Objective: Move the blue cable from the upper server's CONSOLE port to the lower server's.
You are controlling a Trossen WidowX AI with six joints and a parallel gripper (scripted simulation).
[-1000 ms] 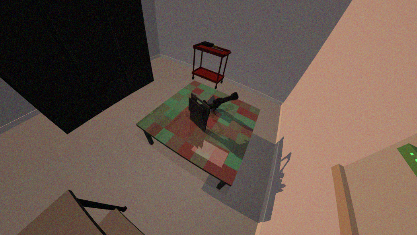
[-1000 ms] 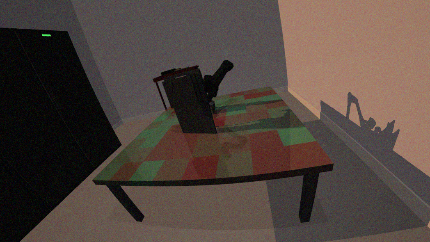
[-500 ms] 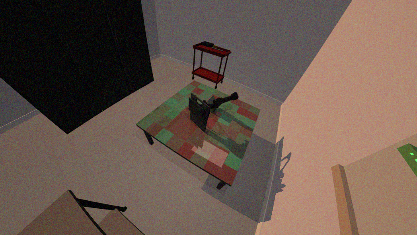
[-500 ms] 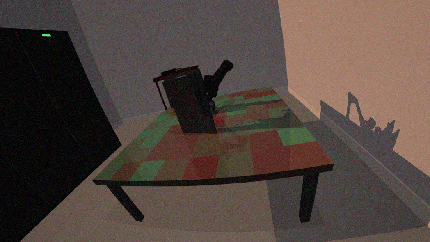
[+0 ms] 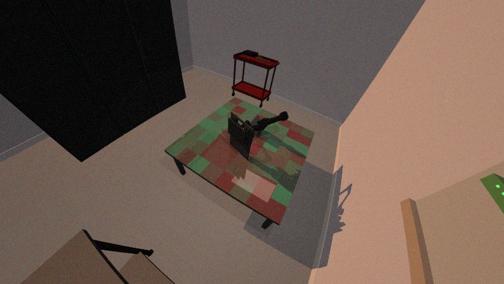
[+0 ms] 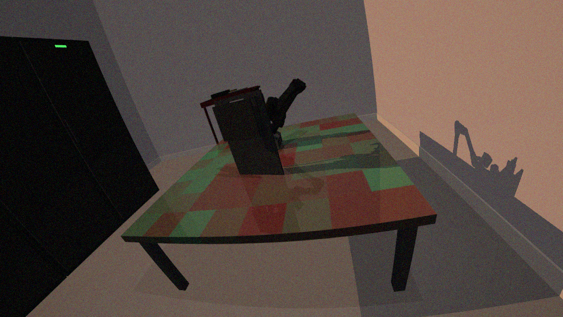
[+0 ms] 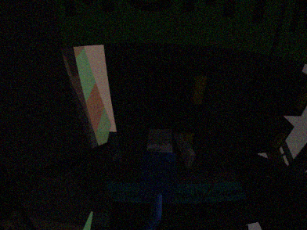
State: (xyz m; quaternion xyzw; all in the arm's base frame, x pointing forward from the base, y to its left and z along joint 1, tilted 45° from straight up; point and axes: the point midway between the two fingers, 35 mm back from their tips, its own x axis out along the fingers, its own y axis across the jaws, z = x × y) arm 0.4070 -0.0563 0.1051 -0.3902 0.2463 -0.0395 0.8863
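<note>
Now: the cable plug 10 mm ahead of my gripper tip. Round my gripper tip: dark server rack 30 mm ahead, 20 mm to the left, 40 mm above.
</note>
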